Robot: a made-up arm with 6 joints.
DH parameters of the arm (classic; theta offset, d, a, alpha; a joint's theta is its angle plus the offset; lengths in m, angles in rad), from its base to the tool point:
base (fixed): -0.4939 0 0.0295 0
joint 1: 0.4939 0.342 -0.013 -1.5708
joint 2: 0.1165 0 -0.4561 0
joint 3: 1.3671 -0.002 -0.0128 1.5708
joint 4: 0 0.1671 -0.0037 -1.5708
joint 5: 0 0.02 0.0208 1.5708
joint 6: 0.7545 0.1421 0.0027 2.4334
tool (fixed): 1.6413 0.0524 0 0
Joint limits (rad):
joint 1: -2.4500..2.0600
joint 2: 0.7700..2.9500
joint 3: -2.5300..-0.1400
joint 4: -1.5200..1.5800
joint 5: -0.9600..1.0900
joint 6: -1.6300..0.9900
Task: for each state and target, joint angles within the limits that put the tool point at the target. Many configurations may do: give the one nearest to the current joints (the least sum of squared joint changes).
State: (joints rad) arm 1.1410 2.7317 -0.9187 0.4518 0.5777 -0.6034
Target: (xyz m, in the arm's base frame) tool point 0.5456 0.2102 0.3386
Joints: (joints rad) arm 0.4064 2.5703 -1.7129 0.4052 0.1804 -0.7204
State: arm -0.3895 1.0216 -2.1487 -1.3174 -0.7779 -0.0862
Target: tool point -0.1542 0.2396 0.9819
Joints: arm -0.7947 0.8443 -2.3300 -1.3035 -0.8771 -0.0985
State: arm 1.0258 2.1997 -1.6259 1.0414 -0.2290 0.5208
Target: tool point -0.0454 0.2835 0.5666
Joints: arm 1.6236 1.7930 -0.8646 0.9198 0.1315 0.4991
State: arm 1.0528 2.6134 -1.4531 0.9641 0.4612 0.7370
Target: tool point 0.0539 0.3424 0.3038
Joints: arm 1.2690 2.6141 -0.9037 0.7700 0.5748 0.6836
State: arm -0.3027 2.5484 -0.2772 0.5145 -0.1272 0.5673
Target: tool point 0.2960 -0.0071 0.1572
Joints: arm -0.0695 2.9500 -0.6287 0.5619 -0.2257 0.6144
